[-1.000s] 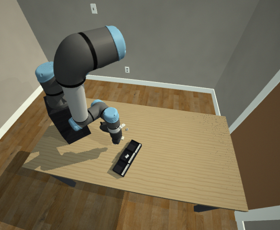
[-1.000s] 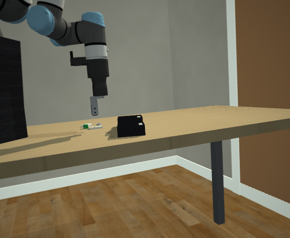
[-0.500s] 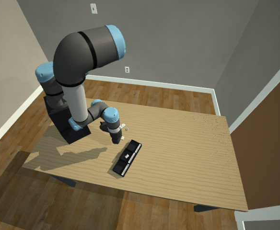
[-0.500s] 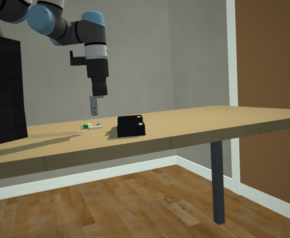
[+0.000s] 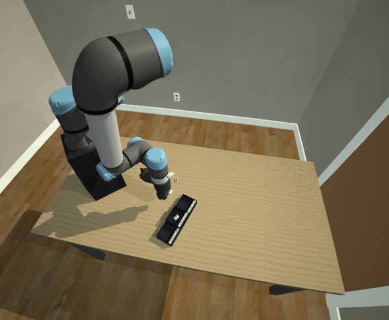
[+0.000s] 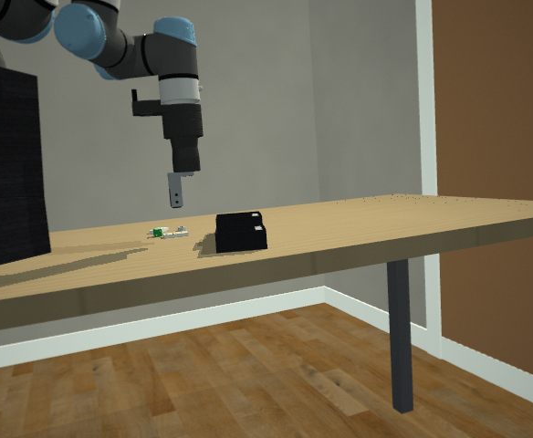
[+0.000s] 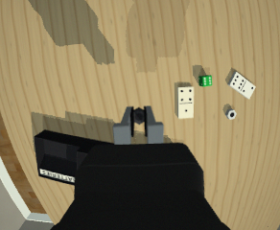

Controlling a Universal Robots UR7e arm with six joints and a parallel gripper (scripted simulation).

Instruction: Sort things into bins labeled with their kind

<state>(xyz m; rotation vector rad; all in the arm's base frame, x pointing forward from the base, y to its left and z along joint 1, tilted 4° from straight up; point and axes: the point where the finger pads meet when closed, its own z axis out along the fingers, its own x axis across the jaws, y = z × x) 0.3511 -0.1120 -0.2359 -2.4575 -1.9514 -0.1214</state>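
Right now my hand is 15 cm to the right of the metal nut, 8 cm above it and 6 cm short of it. From my hand the other things lie so: black piece (2 cm below); cream plate (8 cm below, 7 cm to the left, 1 cm ahead); green die (11 cm to the left, 8 cm below, 1 cm behind).
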